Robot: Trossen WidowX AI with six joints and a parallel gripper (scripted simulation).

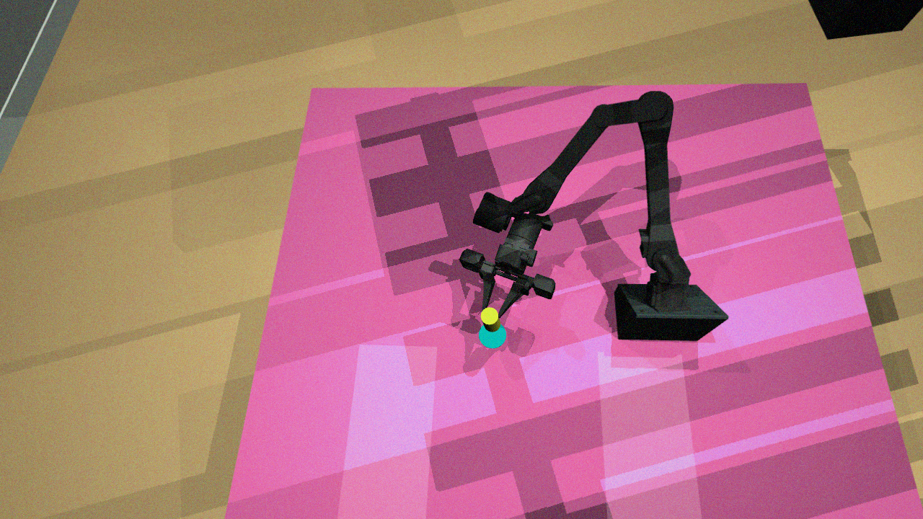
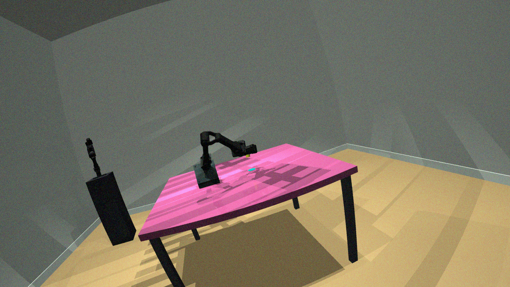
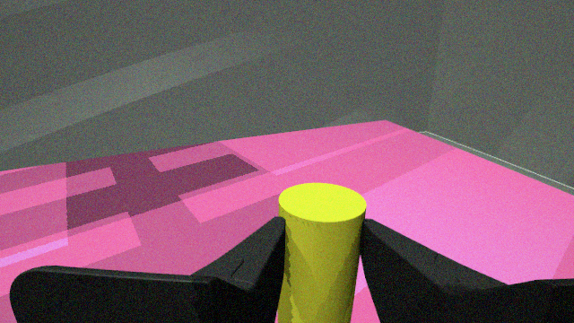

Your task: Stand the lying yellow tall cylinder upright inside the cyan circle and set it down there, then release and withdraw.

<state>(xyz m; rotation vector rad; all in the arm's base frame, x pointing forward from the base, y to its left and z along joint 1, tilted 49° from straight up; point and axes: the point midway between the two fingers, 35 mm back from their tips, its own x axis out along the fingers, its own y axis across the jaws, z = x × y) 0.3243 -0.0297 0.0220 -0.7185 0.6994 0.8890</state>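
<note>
Right now my gripper tip is 16 cm above the cyan circle. The rest, counted from my gripper tip: yellow tall cylinder 2 cm below.
</note>
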